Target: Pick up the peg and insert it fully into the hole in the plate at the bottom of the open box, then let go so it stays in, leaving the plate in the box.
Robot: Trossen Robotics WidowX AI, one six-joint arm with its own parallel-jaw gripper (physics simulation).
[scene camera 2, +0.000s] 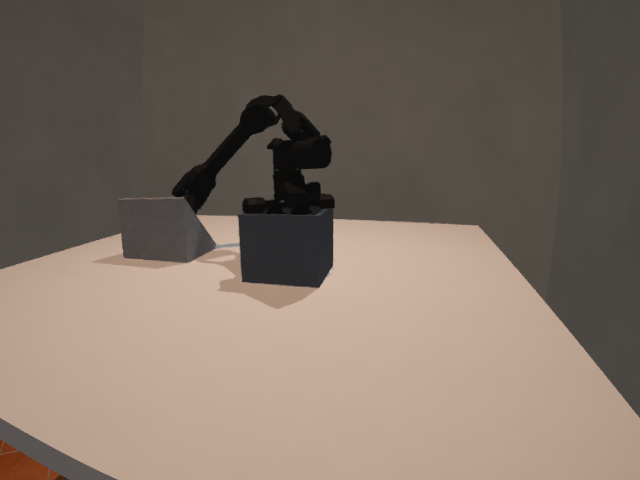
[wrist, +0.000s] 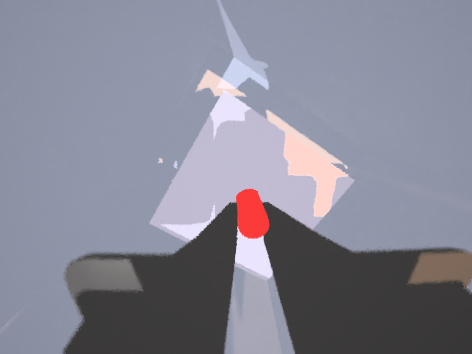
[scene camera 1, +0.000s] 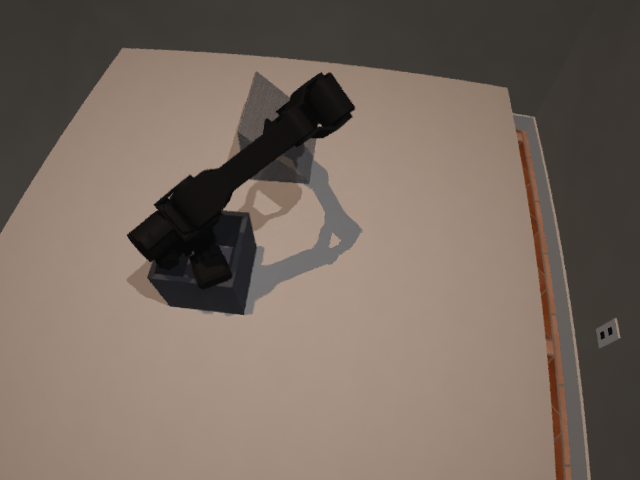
Path:
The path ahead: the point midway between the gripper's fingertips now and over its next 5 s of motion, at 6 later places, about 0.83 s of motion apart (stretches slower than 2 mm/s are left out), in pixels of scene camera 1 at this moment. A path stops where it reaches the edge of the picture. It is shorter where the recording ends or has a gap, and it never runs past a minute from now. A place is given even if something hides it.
The gripper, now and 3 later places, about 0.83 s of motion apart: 208, 262; 204, 252; 200, 248; 194, 237

